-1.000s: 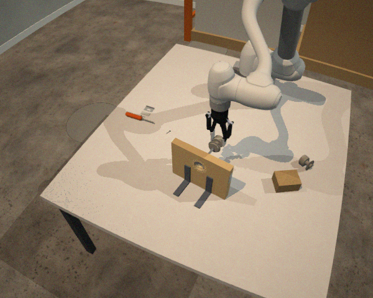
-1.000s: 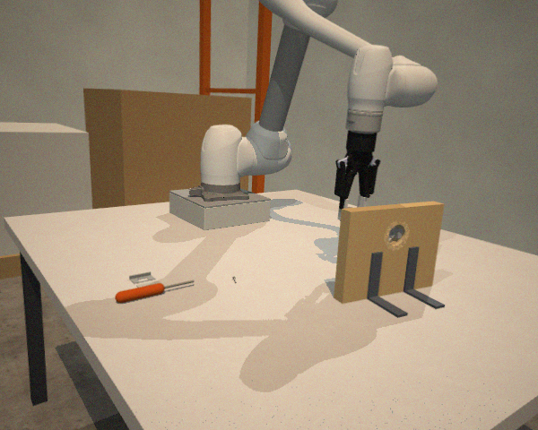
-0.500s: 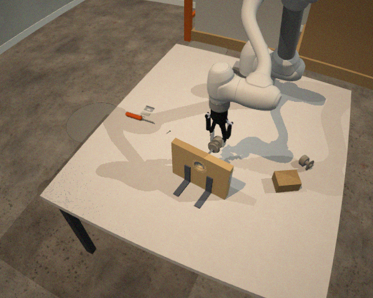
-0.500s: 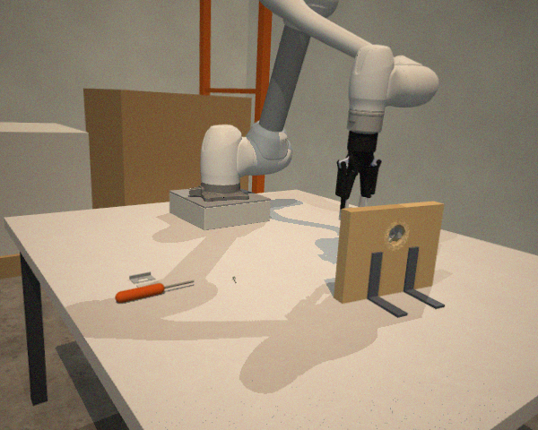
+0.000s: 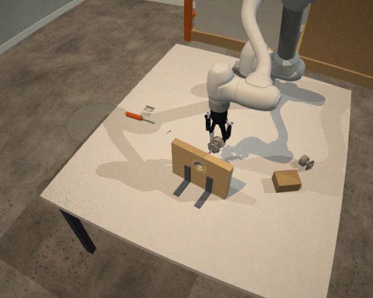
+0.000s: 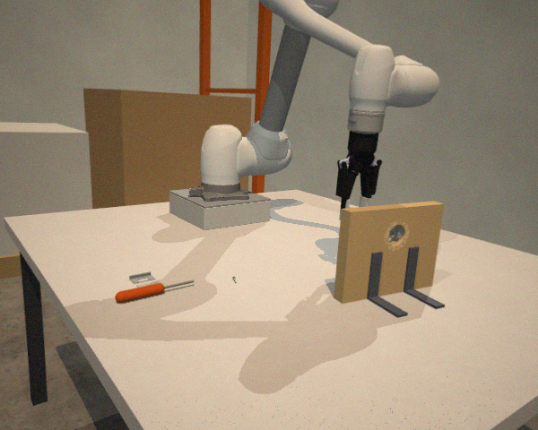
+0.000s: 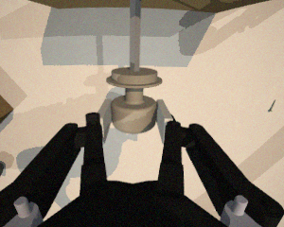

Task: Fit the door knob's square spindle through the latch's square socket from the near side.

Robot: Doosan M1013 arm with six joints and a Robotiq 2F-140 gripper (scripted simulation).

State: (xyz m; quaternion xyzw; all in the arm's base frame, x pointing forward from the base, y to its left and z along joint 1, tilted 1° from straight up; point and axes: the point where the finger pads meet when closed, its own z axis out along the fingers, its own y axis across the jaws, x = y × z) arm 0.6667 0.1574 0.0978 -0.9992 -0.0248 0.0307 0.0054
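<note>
Right now my hand is 30 mm short of the door knob and 30 mm above it. Also, from my hand: tiny screw: 40 mm behind, 330 mm to the right, 180 mm below; wooden panel: 150 mm ahead, 10 mm to the left, 50 mm below; latch socket: 150 mm ahead, 10 mm to the left, 30 mm below.
</note>
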